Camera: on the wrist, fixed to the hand. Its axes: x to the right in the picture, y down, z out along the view.
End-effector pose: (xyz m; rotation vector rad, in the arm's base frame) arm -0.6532 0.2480 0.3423 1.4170 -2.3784 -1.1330
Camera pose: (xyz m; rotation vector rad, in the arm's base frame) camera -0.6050 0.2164 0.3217 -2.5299 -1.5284 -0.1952
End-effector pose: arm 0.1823 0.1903 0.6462 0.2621 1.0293 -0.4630
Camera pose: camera 0.1379 0.1512 0.6304 1.0801 -0.9524 1.8472
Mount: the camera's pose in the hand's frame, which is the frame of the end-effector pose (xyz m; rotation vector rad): 0.0042 -0.0557 -0.0251 0.1102 -0.9816 2.9039
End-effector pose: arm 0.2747 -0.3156 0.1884 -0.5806 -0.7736 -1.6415
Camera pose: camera 0.2202 -0.3311 0.1651 -1.2250 0.0282 1.4288
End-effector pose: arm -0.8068 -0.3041 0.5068 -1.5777 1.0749 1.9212
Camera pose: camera -0.7511 -0.2905 0.4852 -1.3883 -1.2288 -0.9590
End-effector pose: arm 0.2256 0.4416 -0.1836 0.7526 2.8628 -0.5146
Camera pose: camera 0.1931 0.4070 -0.1449 2.1088 -0.5643 -0.1369
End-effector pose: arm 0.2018 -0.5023 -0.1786 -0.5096 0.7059 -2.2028
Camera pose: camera 0.1552 -0.4659 -0.1625 -0.0168 0.0971 0.7766
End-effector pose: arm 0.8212 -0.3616 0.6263 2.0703 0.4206 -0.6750
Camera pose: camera 0.8028 -0.3100 0.5988 0.3201 -2.4879 0.3670
